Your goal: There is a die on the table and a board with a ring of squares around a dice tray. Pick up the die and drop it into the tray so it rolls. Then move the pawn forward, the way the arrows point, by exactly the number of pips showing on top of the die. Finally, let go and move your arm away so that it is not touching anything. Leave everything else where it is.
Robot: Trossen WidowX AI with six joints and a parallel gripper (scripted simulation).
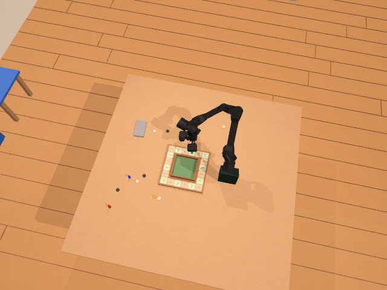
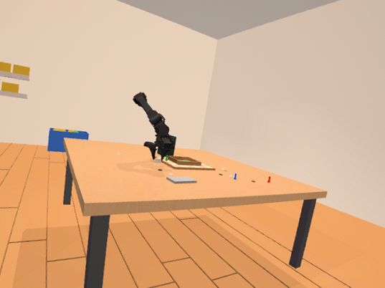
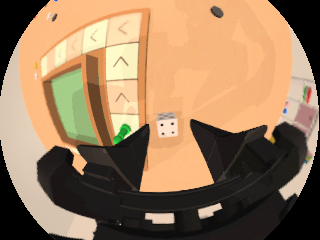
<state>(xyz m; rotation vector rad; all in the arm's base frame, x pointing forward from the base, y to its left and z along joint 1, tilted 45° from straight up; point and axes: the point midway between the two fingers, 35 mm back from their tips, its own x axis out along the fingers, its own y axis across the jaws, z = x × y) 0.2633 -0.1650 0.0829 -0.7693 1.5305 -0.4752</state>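
Now: gripper tip 6 cm to the right of the green pawn, 1 cm below it and 1 cm past it. Also, from my gripper tip: white die: right at my gripper tip; then yellow disc: 40 cm to the left, 15 cm ahead, 1 cm below; then grey slab: 37 cm ahead, 4 cm to the right, 1 cm below.
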